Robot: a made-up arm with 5 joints.
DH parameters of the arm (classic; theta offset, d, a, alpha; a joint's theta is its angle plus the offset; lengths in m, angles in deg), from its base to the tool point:
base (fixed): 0 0.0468 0 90
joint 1: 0 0.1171 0.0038 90
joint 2: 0 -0.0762 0.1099 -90
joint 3: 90 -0.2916 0.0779 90
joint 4: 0 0.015 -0.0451 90
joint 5: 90 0.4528 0.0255 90
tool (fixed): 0 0.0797 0 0
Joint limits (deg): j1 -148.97..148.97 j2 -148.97..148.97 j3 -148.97..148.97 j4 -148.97..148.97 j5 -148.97..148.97
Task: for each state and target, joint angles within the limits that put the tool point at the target. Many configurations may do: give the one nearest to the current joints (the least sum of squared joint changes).
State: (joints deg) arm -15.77 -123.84 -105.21 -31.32 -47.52
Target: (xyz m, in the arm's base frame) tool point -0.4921 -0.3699 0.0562
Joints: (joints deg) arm 6.43 -94.92 -83.68 -64.68 -45.15
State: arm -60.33 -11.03 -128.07 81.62 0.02
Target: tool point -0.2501 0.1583 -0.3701
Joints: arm -68.96 -15.22 -146.99 98.89 1.52
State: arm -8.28 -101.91 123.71 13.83 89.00
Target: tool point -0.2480 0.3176 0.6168
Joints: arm -48.15 -64.92 116.42 -10.77 94.25
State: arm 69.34 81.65 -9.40 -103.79 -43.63
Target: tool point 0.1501 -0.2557 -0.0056
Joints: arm 72.29 78.07 9.69 -140.41 -39.39
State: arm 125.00 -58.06 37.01 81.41 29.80
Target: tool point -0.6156 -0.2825 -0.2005
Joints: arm 76.14 -94.44 36.60 74.70 32.52
